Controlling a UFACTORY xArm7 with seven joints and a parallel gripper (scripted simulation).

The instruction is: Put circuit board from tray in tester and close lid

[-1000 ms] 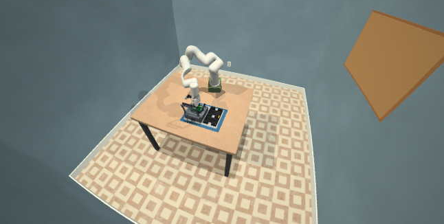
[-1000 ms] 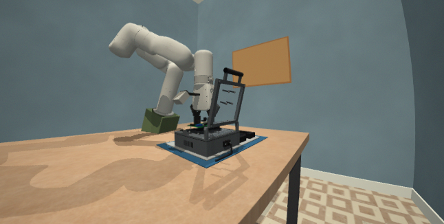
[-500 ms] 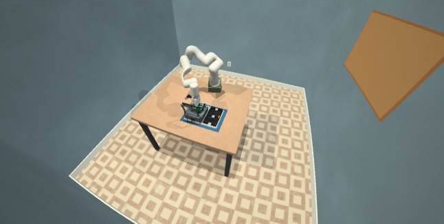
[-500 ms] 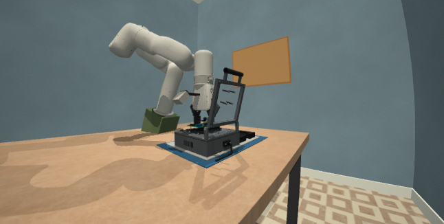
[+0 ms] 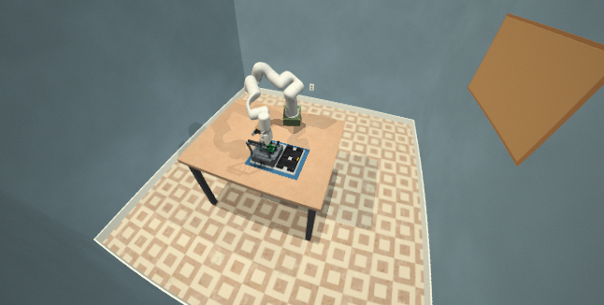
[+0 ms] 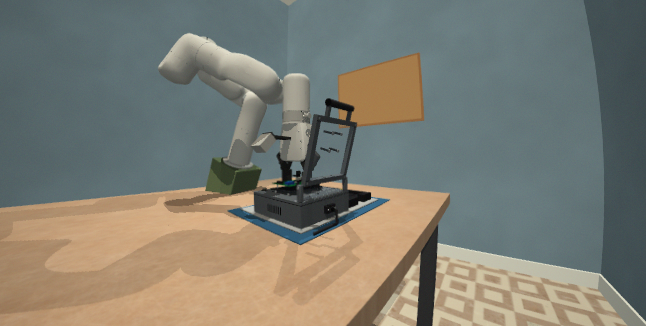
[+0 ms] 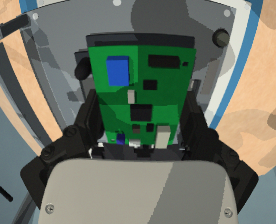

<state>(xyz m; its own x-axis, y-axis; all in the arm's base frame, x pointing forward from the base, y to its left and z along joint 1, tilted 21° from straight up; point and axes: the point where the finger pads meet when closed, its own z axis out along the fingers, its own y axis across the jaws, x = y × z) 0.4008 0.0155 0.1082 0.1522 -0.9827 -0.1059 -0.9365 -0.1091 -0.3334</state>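
Now: the green circuit board right at my hand. The rest, counted from my hand: clear lid (12 cm ahead, 2 cm to the left, 10 cm above); grey tester (3 cm ahead, 4 cm to the left, 3 cm above).
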